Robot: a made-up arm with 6 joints.
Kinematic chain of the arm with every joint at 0, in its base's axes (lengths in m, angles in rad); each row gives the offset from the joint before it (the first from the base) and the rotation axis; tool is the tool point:
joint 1: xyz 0 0 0.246 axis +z
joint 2: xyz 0 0 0 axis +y
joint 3: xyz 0 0 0.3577 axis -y
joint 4: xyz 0 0 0 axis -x
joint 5: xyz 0.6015 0 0 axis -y
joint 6: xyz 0 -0.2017 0 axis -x
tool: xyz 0 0 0
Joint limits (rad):
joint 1: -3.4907..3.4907
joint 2: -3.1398..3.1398
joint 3: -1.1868..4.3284
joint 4: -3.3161..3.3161
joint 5: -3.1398..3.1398
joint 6: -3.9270..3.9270
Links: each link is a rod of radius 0.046 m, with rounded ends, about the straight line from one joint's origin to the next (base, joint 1, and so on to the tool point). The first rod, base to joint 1, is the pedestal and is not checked.
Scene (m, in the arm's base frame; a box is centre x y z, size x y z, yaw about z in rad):
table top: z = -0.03
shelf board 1: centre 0.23 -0.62 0.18 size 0.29 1 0.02 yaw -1.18
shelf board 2: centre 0.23 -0.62 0.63 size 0.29 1 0.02 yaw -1.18
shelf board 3: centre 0.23 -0.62 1.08 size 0.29 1 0.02 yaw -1.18
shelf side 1: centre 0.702 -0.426 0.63 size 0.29 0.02 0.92 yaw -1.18
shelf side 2: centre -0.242 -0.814 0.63 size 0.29 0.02 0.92 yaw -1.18
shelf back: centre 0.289 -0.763 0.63 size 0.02 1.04 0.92 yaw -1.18
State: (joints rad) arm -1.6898 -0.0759 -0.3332 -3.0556 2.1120 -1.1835
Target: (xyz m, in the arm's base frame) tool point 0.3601 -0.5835 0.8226
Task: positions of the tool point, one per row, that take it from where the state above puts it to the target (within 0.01 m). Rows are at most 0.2 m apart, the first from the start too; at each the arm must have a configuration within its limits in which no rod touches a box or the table.
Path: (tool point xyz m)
1: 0.0982 -0.4951 0.4566
2: 0.0715 -0.4249 0.4553
3: 0.0504 -0.3665 0.4329
4: 0.1149 -0.3644 0.5685
5: 0.1788 -0.3313 0.6998
6: 0.2305 -0.2690 0.8226
7: 0.2535 -0.3416 0.8530
8: 0.2830 -0.4216 0.8641
9: 0.3188 -0.5040 0.8542
10: 0.3601 -0.5835 0.8227

